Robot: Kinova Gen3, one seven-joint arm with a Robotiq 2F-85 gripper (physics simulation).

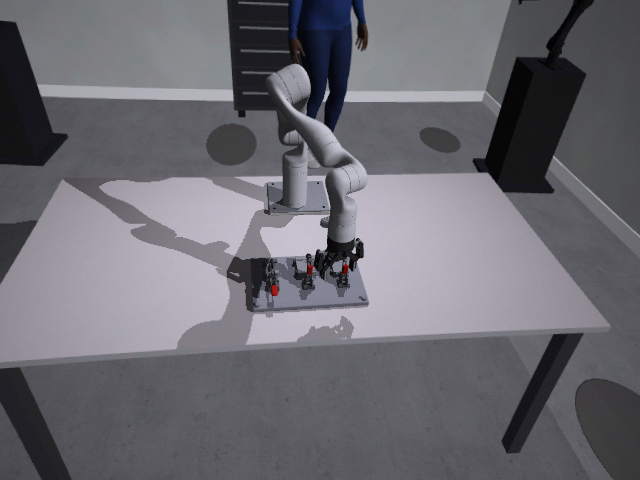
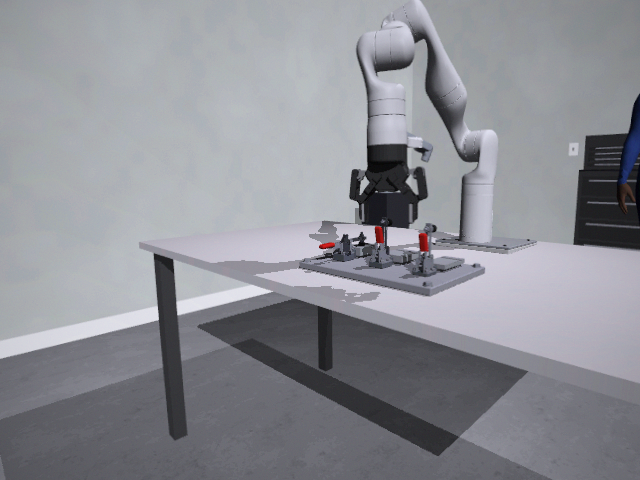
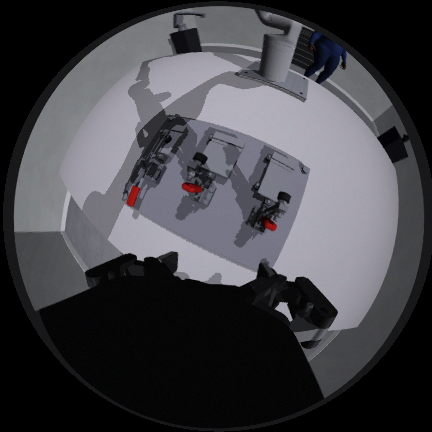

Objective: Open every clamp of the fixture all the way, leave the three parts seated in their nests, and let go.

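Where they show: gripper, fingertip midpoint: [image 1: 337,274] [image 2: 387,222] [image 3: 216,267]; arm's base at its link origin: [image 1: 294,201] [image 2: 474,240] [image 3: 271,75].
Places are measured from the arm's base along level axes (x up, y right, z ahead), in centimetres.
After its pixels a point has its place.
The grey fixture plate [image 1: 320,302] {x -0.1, y -9.0, z 54.5 cm} [image 2: 392,281] {x -0.3, y -15.6, z 54.7 cm} [image 3: 220,225] {x -0.1, y -11.1, z 50.5 cm} carries three clamps with red handles. The left clamp [image 1: 274,290] {x 4.5, y 4.8, z 54.7 cm} [image 2: 345,250] {x 2.4, y 4.5, z 48.9 cm} [image 3: 133,196] {x 4.5, y 4.2, z 54.3 cm} has its handle lying low toward the front and its arm down over its part. The middle clamp [image 1: 310,269] {x 7.7, y -5.6, z 48.6 cm} [image 2: 379,235] {x 7.0, y -6.0, z 48.4 cm} [image 3: 191,187] {x 8.8, y -6.1, z 48.1 cm} and right clamp [image 1: 345,269] {x 6.9, y -16.4, z 47.2 cm} [image 2: 423,242] {x 6.6, y -16.7, z 47.0 cm} [image 3: 270,224] {x 8.4, y -16.3, z 46.8 cm} have handles and black-tipped arms upright. The middle part [image 2: 401,255] {x 2.0, y -7.2, z 42.5 cm} [image 3: 220,156] {x 2.0, y -4.9, z 40.4 cm} and right part [image 2: 449,262] {x 1.5, y -17.5, z 39.0 cm} [image 3: 276,176] {x 1.5, y -15.0, z 38.0 cm} sit flat; the left part is mostly hidden. My gripper [image 1: 338,268] {x 10.8, y -13.4, z 53.8 cm} [image 2: 388,219] {x 10.8, y -13.4, z 53.8 cm} is open and empty above the middle and right clamps.
The fixture stands on the white table [image 1: 439,289] {x -1.6, y -47.2, z 45.8 cm} [image 2: 542,299] {x -1.6, y -37.7, z 40.8 cm} [image 3: 340,200] {x -1.6, y -33.1, z 30.3 cm}. The arm's base plate [image 1: 273,205] {x 0.0, y 8.0, z 3.0 cm} [image 2: 509,244] {x 0.1, y -10.6, z -0.8 cm} [image 3: 300,92] {x 0.4, y -11.1, z 3.3 cm} is behind it. A person in blue [image 1: 325,62] [image 3: 326,55] stands behind the table. The arm's shadow crosses the fixture's left side.
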